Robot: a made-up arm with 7 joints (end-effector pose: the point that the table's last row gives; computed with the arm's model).
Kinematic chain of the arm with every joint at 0, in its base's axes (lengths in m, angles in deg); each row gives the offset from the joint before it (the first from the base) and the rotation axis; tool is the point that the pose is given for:
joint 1: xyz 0 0 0.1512 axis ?
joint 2: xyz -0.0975 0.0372 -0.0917 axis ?
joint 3: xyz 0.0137 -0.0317 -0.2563 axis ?
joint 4: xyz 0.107 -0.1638 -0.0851 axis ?
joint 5: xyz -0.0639 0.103 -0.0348 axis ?
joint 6: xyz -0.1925 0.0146 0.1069 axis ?
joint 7: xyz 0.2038 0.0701 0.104 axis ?
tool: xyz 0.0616 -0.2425 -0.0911
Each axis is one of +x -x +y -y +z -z.
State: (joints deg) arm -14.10 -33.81 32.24 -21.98 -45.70 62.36 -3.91
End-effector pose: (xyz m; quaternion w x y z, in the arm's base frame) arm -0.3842 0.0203 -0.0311 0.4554 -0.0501 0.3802 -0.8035
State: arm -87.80 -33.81 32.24 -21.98 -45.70 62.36 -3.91
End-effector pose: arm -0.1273 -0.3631 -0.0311 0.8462 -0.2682 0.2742 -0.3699
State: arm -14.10 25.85 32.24 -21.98 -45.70 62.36 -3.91
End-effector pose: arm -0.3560 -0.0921 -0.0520 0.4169 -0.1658 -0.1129 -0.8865
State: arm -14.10 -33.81 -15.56 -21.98 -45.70 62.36 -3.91
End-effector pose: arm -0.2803 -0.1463 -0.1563 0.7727 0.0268 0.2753 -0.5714
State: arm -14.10 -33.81 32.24 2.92 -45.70 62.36 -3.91
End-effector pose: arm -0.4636 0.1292 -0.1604 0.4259 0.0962 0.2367 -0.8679
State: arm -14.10 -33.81 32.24 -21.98 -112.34 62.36 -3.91
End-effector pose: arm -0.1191 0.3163 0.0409 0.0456 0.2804 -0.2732 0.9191
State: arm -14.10 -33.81 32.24 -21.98 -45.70 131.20 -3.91
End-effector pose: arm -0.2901 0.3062 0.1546 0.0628 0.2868 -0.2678 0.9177
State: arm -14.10 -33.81 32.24 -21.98 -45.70 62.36 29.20
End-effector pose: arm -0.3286 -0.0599 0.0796 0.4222 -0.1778 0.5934 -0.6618
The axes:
joint 1: -z
joint 2: -x
joint 3: -z
joint 4: -y
joint 5: +z
joint 6: -z
joint 7: -x

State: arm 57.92 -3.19 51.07 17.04 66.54 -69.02 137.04
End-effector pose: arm -0.0530 0.5742 -0.0182 0.2454 -0.9414 -0.1903 0.1319
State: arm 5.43 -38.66 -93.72 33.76 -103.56 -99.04 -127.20
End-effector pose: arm -0.4600 0.3834 0.1048 0.1048 -0.7182 -0.2993 -0.6194
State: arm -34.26 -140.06 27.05 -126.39 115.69 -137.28 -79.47
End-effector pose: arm -0.6122 0.3555 -0.0189 0.4630 0.1080 0.8703 0.1285
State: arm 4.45 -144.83 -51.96 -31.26 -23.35 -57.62 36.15
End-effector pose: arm 0.0780 -0.0550 0.3352 0.4533 0.5210 -0.6812 0.2432
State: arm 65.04 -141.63 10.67 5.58 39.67 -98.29 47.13
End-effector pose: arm -0.1370 0.2526 0.2063 0.2390 -0.2315 -0.9096 -0.2490
